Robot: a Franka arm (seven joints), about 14 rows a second.
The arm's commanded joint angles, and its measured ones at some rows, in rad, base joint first. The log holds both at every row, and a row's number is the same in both.
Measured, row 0:
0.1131 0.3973 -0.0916 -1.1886 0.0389 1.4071 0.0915
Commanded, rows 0 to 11:
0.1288 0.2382 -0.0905 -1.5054 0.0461 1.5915 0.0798
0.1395 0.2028 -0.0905 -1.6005 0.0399 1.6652 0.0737
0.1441 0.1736 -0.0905 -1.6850 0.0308 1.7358 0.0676
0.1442 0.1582 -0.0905 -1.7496 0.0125 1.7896 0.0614
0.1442 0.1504 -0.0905 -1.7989 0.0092 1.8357 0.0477
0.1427 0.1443 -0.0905 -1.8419 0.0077 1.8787 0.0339
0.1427 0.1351 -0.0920 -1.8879 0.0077 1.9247 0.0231
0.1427 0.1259 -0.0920 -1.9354 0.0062 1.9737 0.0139
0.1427 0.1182 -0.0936 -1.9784 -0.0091 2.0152 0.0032
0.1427 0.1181 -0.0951 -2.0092 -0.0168 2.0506 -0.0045
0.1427 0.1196 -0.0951 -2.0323 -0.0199 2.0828 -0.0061
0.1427 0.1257 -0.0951 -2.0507 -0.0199 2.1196 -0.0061
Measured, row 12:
0.1376 0.1677 -0.0885 -1.9683 -0.0051 2.0460 0.0229
